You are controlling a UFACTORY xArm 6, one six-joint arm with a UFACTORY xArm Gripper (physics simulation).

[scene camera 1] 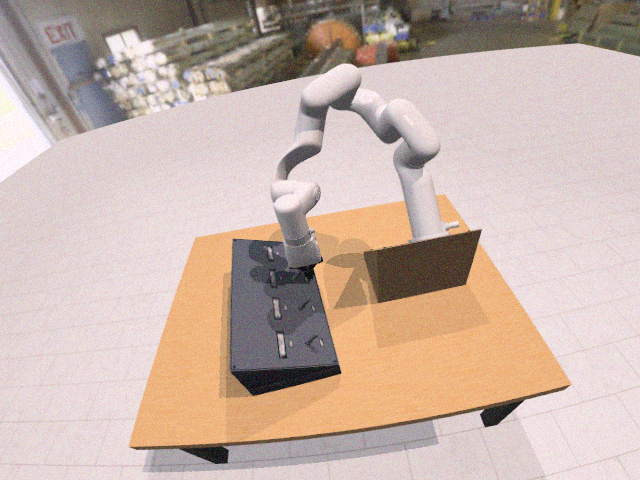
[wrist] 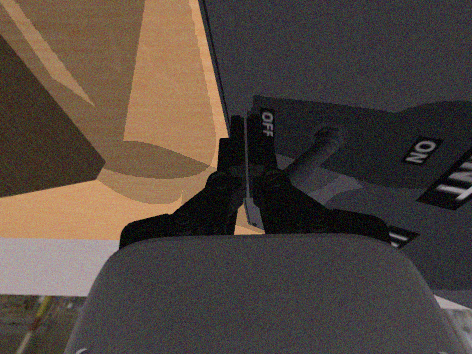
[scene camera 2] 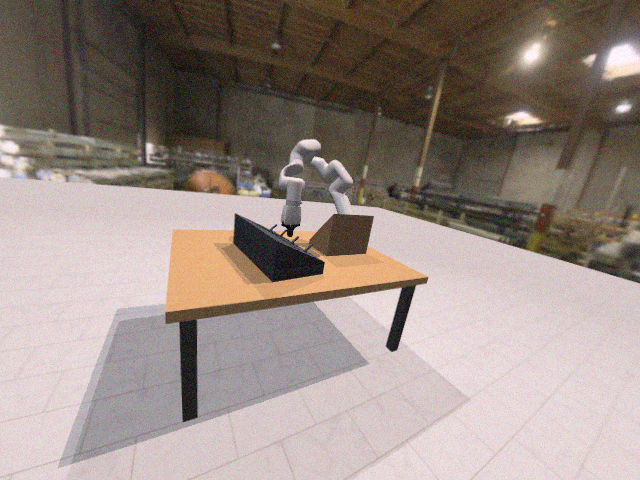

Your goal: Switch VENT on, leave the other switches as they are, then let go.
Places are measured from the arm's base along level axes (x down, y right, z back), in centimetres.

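Pixels of known places: gripper, fingertip midpoint: [scene camera 1: 310, 276] [wrist: 245, 134] [scene camera 2: 289, 236]; arm's base, origin of the base link: [scene camera 1: 429, 239] [scene camera 2: 349, 223].
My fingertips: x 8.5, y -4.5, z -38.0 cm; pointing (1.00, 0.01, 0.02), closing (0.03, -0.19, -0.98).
Note:
Ahead of a thing's pixels: the offset from my fingertips to its top centre. "spot": to the spot under its first point. Level surfaces: height alone.
The dark sloped switch panel [scene camera 1: 250, 320] [scene camera 2: 253, 251] [wrist: 340, 50] stands on the table. In the wrist view the VENT lever {dx -3.9, dy -0.2, dz -3.5 cm} [wrist: 316, 152] leans toward the OFF label {spot: dx +1.6, dy +0.2, dz -1.5 cm} [wrist: 267, 123], away from the ON label {spot: dx -1.9, dy -1.8, dz -9.2 cm} [wrist: 422, 151]; its tip is partly hidden behind a finger. The VENT label {spot: dx -2.9, dy -0.3, dz -11.9 cm} [wrist: 454, 187] is cut off at the right edge. My gripper [scene camera 1: 310, 275] [scene camera 2: 290, 234] [wrist: 245, 134] is shut and empty, low over the panel's lower edge, on the OFF side of the lever. Whether finger and lever touch cannot be told.
A brown upright board [scene camera 1: 423, 268] [scene camera 2: 347, 235] [wrist: 35, 125] stands on the wooden table {dx +9.1 cm} [scene camera 1: 413, 372] [scene camera 2: 206, 279] between the panel and the arm's base. Two other levers [scene camera 1: 312, 340] [scene camera 1: 306, 304] stand nearer the front of the panel. The LAMP label is mostly hidden in the wrist view.

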